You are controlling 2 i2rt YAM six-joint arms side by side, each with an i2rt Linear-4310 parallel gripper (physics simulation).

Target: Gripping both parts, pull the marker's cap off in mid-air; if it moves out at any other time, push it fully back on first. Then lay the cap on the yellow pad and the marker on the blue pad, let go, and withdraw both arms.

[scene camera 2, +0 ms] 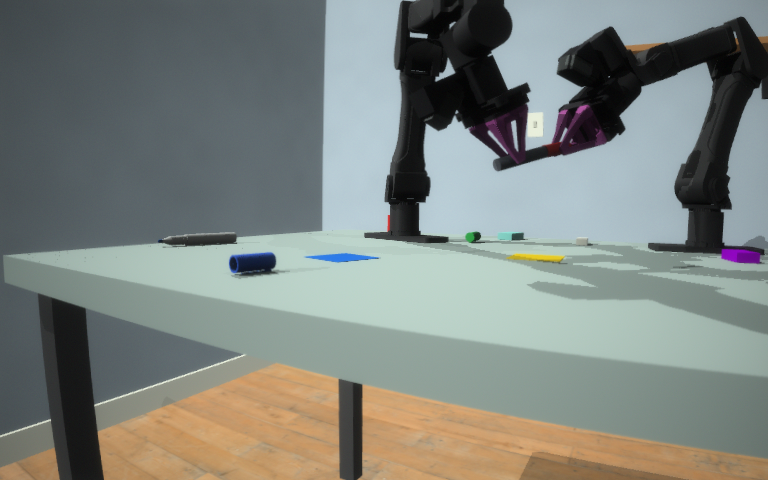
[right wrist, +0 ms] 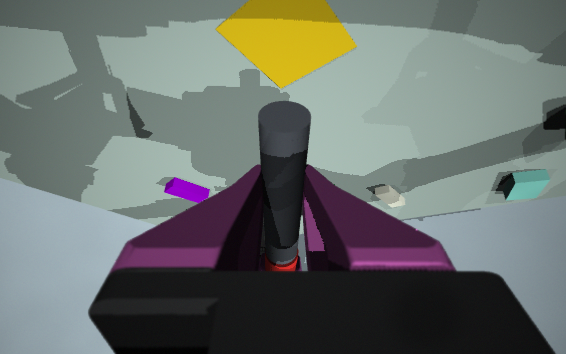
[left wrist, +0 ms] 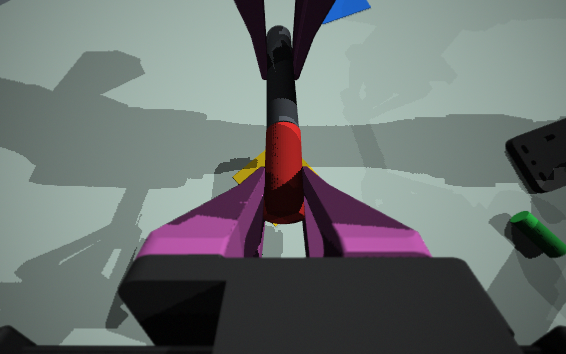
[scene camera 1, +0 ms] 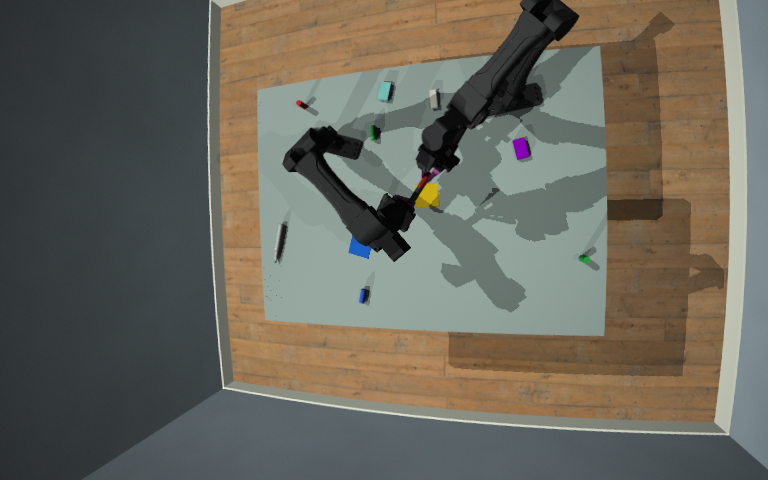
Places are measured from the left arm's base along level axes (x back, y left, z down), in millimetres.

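Pixels of known places: left gripper, fingertip midpoint: [scene camera 2: 556, 152] [right wrist: 280, 260] [left wrist: 283, 176] [scene camera 1: 425, 179]; right gripper, fingertip midpoint: [scene camera 2: 517, 163] [right wrist: 283, 176] [left wrist: 279, 76] [scene camera 1: 411, 202]; left arm's base, origin of the base link: [scene camera 2: 704, 251] [scene camera 1: 507, 101]; right arm's base, origin of the base link: [scene camera 2: 404, 239] [scene camera 1: 334, 143].
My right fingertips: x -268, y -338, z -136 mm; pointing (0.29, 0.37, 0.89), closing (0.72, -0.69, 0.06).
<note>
For each thing: its top centre in the pictures, then the offset to it from my right fingertips. Level surfaces: height alone.
- dark grey body, middle of its top: [right wrist: 279, 270] [left wrist: 281, 82] [scene camera 2: 533, 140] [scene camera 1: 415, 192] dz -35, dx +21, dy +21 mm
- red cap, middle of its top: [left wrist: 285, 163] [scene camera 2: 555, 139] [scene camera 1: 424, 179] dz -41, dx +53, dy +54 mm
- yellow pad, middle of its top: [right wrist: 287, 38] [left wrist: 278, 179] [scene camera 2: 536, 257] [scene camera 1: 426, 195] dz +136, dx +23, dy +30 mm
- blue pad, middle of its top: [scene camera 2: 342, 257] [scene camera 1: 360, 245] dz +136, dx -100, dy -226 mm
- table, its level: dz +136 mm
- grey pen, middle of its top: [scene camera 2: 197, 233] [scene camera 1: 277, 244] dz +117, dx -42, dy -545 mm
- blue tube, middle of its top: [scene camera 2: 252, 253] [scene camera 1: 362, 296] dz +116, dx -276, dy -248 mm
- purple block, middle of its top: [right wrist: 186, 195] [scene camera 2: 740, 251] [scene camera 1: 521, 148] dz +121, dx +109, dy +348 mm
- teal block, middle of its top: [right wrist: 526, 191] [scene camera 2: 511, 232] [scene camera 1: 384, 90] dz +121, dx +400, dy -43 mm
- whitish block, middle of its top: [right wrist: 390, 200] [scene camera 2: 582, 238] [scene camera 1: 433, 98] dz +124, dx +330, dy +112 mm
- red piece, middle of its top: [scene camera 1: 298, 102] dz +88, dx +434, dy -347 mm
The marker has a dark grey body [scene camera 2: 536, 153] [left wrist: 281, 90] [right wrist: 283, 195] and a red cap [scene camera 1: 422, 181] [scene camera 2: 553, 148] [left wrist: 283, 160]. It is in mid-air, tilted slightly in scene camera 2. The cap sits on the body's end, with no gap visible between them. My left gripper [scene camera 2: 560, 150] [left wrist: 283, 176] is shut on the red cap. My right gripper [scene camera 2: 518, 160] [right wrist: 283, 176] is shut on the grey body. The yellow pad [scene camera 1: 428, 195] [scene camera 2: 536, 258] [right wrist: 285, 45] lies on the table below the marker. The blue pad [scene camera 1: 359, 247] [scene camera 2: 342, 257] [left wrist: 350, 9] is partly hidden by my right arm in scene camera 1.
On the table [scene camera 1: 317, 305] [scene camera 2: 396, 305] lie a grey pen [scene camera 1: 280, 242] [scene camera 2: 201, 238], a blue tube [scene camera 1: 363, 295] [scene camera 2: 252, 262], a purple block [scene camera 1: 521, 148] [scene camera 2: 740, 255], a teal block [scene camera 1: 385, 91] [right wrist: 527, 184], a whitish block [scene camera 1: 434, 99], a red piece [scene camera 1: 301, 104] and green pieces [scene camera 1: 373, 132] [scene camera 1: 584, 258].
</note>
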